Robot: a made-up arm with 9 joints.
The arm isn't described. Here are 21 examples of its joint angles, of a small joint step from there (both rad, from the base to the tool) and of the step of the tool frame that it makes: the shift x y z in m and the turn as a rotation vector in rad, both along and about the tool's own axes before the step.
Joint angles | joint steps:
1: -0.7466 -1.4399 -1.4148 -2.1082 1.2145 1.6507 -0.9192 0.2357 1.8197 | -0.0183 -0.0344 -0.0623 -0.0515 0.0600 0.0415 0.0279 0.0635 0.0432
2: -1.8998 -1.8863 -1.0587 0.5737 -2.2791 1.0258 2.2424 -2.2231 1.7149 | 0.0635 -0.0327 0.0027 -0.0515 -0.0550 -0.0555 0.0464 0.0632 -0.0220
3: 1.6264 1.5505 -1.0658 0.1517 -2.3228 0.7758 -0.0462 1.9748 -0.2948 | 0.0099 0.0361 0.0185 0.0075 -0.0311 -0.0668 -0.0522 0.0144 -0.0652
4: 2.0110 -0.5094 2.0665 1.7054 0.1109 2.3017 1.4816 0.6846 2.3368 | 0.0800 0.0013 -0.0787 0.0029 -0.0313 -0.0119 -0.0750 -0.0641 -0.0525
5: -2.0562 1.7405 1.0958 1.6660 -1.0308 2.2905 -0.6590 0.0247 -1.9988 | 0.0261 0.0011 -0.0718 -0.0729 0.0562 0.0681 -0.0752 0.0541 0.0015
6: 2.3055 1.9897 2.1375 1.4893 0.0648 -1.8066 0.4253 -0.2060 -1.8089 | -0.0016 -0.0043 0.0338 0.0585 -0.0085 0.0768 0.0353 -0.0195 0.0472
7: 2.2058 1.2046 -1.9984 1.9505 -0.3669 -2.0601 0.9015 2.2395 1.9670 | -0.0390 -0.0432 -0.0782 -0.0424 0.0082 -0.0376 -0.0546 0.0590 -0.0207
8: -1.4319 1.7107 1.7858 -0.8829 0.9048 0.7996 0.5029 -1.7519 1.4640 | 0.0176 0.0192 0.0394 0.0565 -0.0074 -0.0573 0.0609 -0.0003 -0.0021
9: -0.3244 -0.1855 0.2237 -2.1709 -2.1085 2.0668 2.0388 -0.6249 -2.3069 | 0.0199 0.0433 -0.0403 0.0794 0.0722 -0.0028 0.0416 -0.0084 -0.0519
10: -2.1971 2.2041 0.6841 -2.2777 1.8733 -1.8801 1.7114 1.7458 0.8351 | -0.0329 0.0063 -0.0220 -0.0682 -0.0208 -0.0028 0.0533 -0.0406 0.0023
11: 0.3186 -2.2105 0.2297 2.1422 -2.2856 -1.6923 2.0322 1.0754 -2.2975 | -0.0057 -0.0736 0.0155 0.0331 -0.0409 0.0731 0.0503 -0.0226 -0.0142
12: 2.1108 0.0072 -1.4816 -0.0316 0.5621 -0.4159 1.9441 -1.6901 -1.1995 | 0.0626 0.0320 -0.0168 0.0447 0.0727 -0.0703 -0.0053 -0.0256 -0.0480
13: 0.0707 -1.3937 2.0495 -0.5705 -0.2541 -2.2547 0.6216 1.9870 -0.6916 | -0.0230 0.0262 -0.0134 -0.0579 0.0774 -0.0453 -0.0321 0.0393 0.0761
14: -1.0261 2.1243 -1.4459 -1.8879 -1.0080 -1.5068 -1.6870 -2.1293 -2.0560 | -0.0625 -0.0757 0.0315 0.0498 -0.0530 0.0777 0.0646 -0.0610 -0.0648
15: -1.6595 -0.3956 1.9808 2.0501 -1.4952 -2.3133 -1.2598 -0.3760 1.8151 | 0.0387 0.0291 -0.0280 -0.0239 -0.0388 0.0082 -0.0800 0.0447 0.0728
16: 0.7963 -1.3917 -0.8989 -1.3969 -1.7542 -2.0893 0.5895 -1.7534 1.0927 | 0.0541 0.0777 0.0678 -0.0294 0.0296 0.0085 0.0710 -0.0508 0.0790
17: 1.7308 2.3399 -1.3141 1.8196 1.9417 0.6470 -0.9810 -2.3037 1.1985 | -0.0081 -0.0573 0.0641 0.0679 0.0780 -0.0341 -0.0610 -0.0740 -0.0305
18: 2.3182 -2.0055 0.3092 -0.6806 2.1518 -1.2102 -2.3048 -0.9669 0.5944 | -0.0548 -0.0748 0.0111 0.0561 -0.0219 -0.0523 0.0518 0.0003 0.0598
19: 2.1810 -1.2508 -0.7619 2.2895 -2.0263 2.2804 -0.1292 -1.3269 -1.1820 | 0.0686 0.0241 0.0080 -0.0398 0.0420 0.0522 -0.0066 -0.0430 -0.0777
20: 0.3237 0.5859 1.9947 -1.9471 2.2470 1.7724 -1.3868 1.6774 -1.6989 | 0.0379 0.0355 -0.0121 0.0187 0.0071 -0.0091 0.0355 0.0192 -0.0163
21: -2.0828 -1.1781 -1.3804 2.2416 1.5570 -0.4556 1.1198 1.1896 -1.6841 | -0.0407 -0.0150 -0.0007 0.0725 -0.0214 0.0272 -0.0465 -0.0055 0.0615
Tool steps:
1: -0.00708 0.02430 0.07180 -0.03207 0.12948 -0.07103
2: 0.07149 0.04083 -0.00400 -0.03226 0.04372 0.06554
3: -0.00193 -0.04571 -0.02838 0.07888 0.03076 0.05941
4: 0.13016 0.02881 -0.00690 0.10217 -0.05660 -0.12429
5: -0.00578 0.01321 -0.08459 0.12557 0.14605 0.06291
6: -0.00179 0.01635 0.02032 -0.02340 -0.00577 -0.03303
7: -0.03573 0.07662 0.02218 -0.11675 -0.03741 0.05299
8: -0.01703 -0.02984 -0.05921 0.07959 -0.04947 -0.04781
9: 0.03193 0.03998 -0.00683 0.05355 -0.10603 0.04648
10: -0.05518 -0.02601 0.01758 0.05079 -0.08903 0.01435
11: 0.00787 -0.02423 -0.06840 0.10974 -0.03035 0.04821
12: 0.00804 0.01308 -0.04952 -0.09473 -0.12677 0.02769
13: -0.02996 -0.08154 -0.03180 0.10188 0.05239 -0.16475
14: 0.00554 0.01186 0.00053 -0.08937 0.10852 -0.01035
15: -0.01248 -0.02479 0.00391 -0.08709 -0.04753 -0.04269
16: -0.01634 0.00525 0.00116 0.06440 -0.05417 -0.06799
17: 0.01915 0.00764 -0.00976 0.02541 -0.03830 0.12234
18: -0.01937 0.01625 0.02116 0.05197 0.13432 -0.12645
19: -0.02512 0.01793 0.00965 -0.07707 -0.05897 0.08639
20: -0.01036 -0.01268 0.00821 0.03469 -0.06008 0.03404
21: -0.01851 -0.00832 -0.00359 -0.02958 0.04944 -0.07448
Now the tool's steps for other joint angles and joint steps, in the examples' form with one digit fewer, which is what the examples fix.
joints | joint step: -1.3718 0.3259 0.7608 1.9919 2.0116 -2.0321 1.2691 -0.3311 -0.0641 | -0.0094 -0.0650 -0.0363 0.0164 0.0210 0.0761 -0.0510 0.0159 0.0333
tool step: -0.0328 0.0237 -0.0640 0.0073 0.1531 0.0087
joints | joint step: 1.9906 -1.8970 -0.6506 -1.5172 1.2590 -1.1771 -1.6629 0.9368 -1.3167 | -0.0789 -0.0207 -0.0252 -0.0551 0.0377 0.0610 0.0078 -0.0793 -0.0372
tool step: -0.0615 -0.0251 -0.0193 -0.1568 0.0812 -0.0155
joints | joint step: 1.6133 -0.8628 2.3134 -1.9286 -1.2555 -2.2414 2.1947 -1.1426 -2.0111 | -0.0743 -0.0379 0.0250 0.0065 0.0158 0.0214 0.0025 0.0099 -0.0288
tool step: -0.0039 0.0068 0.0034 -0.0480 -0.0209 0.0885
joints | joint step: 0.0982 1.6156 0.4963 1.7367 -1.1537 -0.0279 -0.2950 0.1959 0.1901 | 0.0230 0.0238 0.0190 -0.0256 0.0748 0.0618 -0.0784 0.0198 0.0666
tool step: -0.0138 0.0313 0.0308 -0.0023 -0.0568 0.0187
